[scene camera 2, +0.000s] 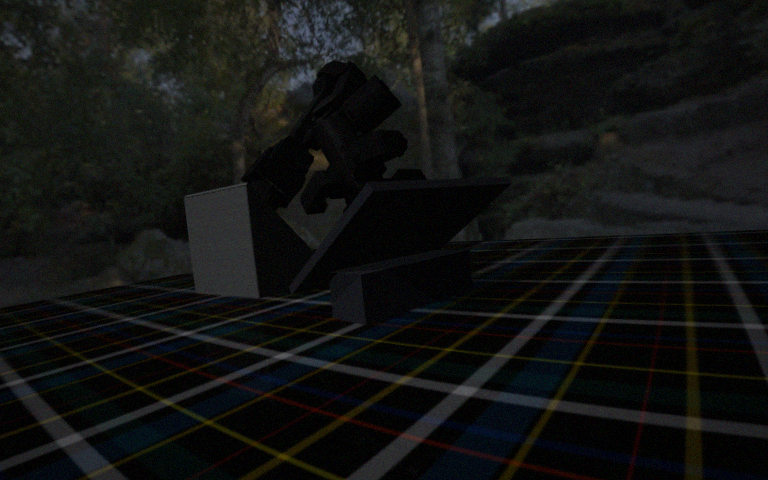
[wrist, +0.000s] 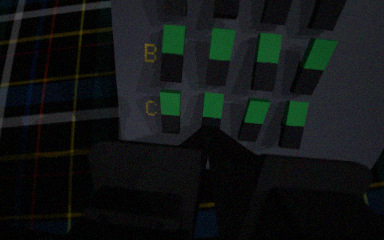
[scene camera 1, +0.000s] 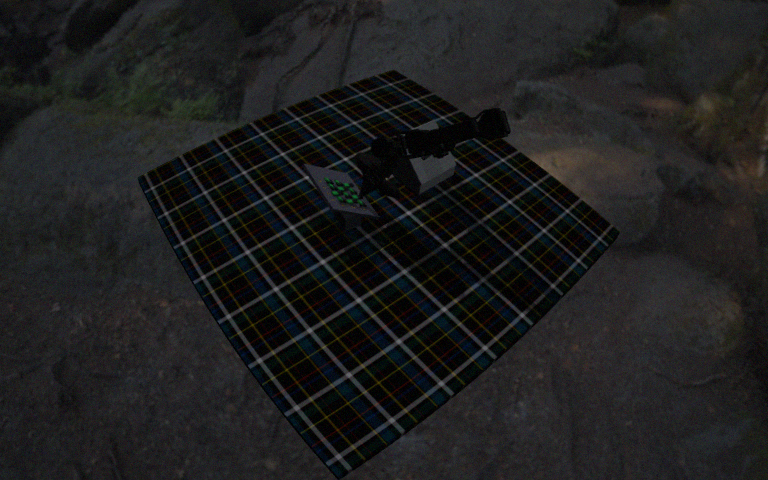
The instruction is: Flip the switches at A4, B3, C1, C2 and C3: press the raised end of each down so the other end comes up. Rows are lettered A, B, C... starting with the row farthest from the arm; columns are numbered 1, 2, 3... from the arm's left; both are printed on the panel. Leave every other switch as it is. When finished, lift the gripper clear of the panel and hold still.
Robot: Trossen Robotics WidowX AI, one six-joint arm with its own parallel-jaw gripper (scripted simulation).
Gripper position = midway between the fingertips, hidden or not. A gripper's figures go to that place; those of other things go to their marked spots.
Labels:
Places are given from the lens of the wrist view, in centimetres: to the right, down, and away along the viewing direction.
gripper (wrist: 208,131): 1, 1, 11
rocker switch (wrist: 268,46): 5, -4, 10
rocker switch (wrist: 170,100): -2, -1, 11

